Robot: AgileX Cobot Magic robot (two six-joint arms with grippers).
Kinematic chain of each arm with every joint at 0, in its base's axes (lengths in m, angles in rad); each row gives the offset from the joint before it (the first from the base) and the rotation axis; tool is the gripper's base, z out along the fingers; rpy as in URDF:
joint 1: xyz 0 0 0.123 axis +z
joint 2: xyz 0 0 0 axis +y
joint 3: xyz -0.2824 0 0.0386 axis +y
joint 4: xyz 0.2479 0 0.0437 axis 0.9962 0 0.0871
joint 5: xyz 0 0 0 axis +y
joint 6: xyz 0.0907 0 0.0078 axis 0.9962 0 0.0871
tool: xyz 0 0 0 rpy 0 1.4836 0
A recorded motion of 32 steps. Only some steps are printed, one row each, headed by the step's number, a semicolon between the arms.
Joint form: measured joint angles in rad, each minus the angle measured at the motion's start. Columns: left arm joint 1, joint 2, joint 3, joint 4, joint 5, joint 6; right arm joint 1, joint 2, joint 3, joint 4, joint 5, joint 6.
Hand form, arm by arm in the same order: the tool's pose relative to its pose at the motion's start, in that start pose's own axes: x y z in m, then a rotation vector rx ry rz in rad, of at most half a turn. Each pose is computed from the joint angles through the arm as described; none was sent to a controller.
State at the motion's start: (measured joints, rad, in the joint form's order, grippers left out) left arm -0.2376 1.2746 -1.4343 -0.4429 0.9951 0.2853; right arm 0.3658 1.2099 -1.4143 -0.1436 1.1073 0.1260
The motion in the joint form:
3: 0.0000 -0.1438 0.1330 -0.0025 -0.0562 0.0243; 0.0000 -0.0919 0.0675 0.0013 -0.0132 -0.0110
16: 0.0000 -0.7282 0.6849 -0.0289 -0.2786 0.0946; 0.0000 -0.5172 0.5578 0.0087 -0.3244 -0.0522
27: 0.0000 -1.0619 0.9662 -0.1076 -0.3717 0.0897; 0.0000 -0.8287 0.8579 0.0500 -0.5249 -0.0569
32: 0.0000 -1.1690 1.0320 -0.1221 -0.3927 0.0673; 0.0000 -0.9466 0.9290 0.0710 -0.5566 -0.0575
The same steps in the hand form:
3: 0.0253 -0.0094 -0.0251 -0.0148 -0.0644 0.0267; 0.0174 -0.0032 -0.0179 -0.0041 -0.0371 -0.0073
16: 0.1565 -0.0291 -0.0775 -0.0711 -0.3114 0.0893; 0.1185 -0.0086 -0.0336 -0.0387 -0.2818 -0.0513
27: 0.2308 -0.0321 -0.0774 -0.0434 -0.4666 0.0465; 0.1874 -0.0086 -0.0315 -0.0882 -0.4895 -0.0248
32: 0.2496 -0.0326 -0.0777 -0.0325 -0.5286 0.0277; 0.2084 -0.0090 -0.0344 -0.1072 -0.5661 -0.0059

